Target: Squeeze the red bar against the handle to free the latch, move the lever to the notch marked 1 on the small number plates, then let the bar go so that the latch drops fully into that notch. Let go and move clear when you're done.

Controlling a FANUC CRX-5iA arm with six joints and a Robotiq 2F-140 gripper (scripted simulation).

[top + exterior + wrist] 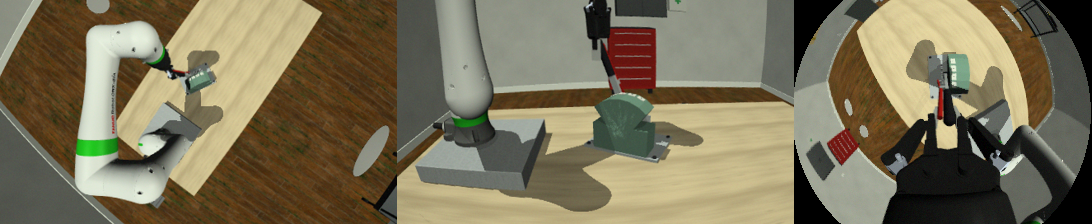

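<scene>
My gripper is now 50 mm short of the red bar and 100 mm above it.
</scene>
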